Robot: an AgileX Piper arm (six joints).
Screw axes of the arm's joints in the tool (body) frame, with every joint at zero. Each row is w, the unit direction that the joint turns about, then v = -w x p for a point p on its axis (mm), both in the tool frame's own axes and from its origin. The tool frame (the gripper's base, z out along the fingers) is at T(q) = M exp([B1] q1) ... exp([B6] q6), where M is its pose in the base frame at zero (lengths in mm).
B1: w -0.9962 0 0.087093 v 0 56.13 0
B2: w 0 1 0 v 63.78 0 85.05
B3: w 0 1 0 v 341.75 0 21.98
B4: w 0 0 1 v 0 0 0
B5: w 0 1 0 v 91 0 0
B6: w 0 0 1 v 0 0 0
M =
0.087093 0 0.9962 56.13
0 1 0 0
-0.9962 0 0.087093 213.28
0 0 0 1
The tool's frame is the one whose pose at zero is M.
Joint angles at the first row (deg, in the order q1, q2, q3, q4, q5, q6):
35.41 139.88 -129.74 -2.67 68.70 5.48
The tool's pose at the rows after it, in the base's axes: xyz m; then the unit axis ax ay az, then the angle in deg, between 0 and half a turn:
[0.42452 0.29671 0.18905 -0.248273 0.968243 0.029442 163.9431]
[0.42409 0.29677 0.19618 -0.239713 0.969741 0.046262 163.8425]
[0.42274 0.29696 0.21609 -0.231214 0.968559 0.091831 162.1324]
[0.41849 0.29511 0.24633 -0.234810 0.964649 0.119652 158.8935]
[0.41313 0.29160 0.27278 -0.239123 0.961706 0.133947 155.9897]
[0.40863 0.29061 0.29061 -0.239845 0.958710 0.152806 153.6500]
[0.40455 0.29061 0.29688 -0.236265 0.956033 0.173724 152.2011]
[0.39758 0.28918 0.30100 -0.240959 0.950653 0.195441 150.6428]
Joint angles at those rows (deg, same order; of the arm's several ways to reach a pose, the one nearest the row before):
35.41 139.88 -130.08 -2.78 69.01 7.27
35.15 139.34 -130.59 -1.00 69.27 7.59
34.52 137.23 -130.59 3.50 67.92 6.93
34.28 134.10 -130.89 5.55 67.23 5.89
34.20 131.21 -131.00 6.17 66.96 5.26
34.20 129.16 -130.74 7.41 65.82 4.93
34.20 127.16 -128.02 9.24 62.92 4.66
34.20 124.12 -122.95 11.68 58.69 2.83

